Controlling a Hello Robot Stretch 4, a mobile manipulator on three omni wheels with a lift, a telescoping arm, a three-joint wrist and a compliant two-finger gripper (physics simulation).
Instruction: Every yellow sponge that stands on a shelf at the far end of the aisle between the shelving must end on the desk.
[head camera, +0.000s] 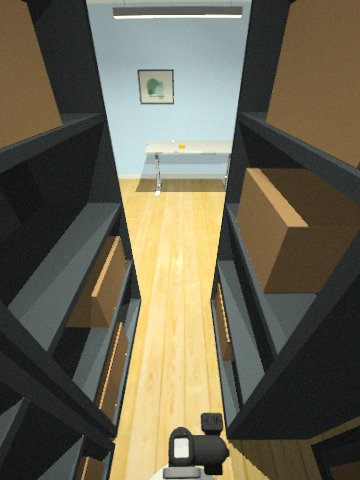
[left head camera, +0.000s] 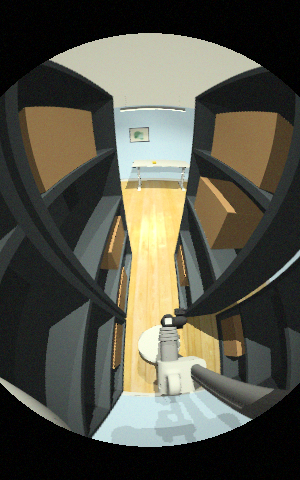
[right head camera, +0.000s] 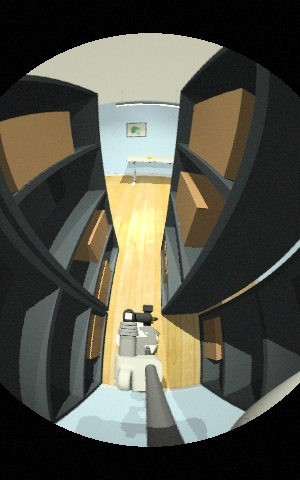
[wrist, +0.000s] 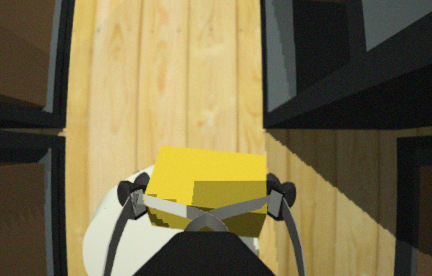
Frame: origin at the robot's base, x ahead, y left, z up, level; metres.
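Where they show: gripper, fingertip midpoint: (wrist: 207, 188); robot's base at its link origin: (left head camera: 158, 343) (right head camera: 137, 338) (wrist: 179, 230).
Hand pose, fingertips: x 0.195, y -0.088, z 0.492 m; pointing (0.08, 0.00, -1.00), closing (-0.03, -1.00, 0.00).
Each offset is from my fingertips to the top centre of the thing. Level surfaces: height alone.
My gripper (wrist: 207, 188) is shut on a yellow sponge {0.001 m back, 0.001 m right, 0.053 m up} (wrist: 227, 167), a thick block held between the two fingertips above the floor and the white robot base in the wrist view. The desk {0.200 m up} (head camera: 210, 147) (left head camera: 172, 164) (right head camera: 164, 159) has a pale top and metal legs and stands far off, beyond the end of the aisle. A small yellow block, which looks like another sponge (head camera: 182, 146) (left head camera: 154, 162) (right head camera: 149, 158), lies on the desk top. The fingers and the held sponge are hidden or too small to make out in the head view.
Dark shelving (head camera: 112, 170) (head camera: 240, 145) lines both sides of the narrow aisle, with brown boxes {0.695 m ahead, 0.595 m left, 0.283 m up} (head camera: 107, 295) {0.552 m ahead, 0.342 m right, 0.741 m up} (head camera: 277, 240) on several shelves. The wooden floor {0.519 m down} (head camera: 175, 280) runs between them toward the desk. A framed picture (head camera: 156, 87) hangs on the blue wall.
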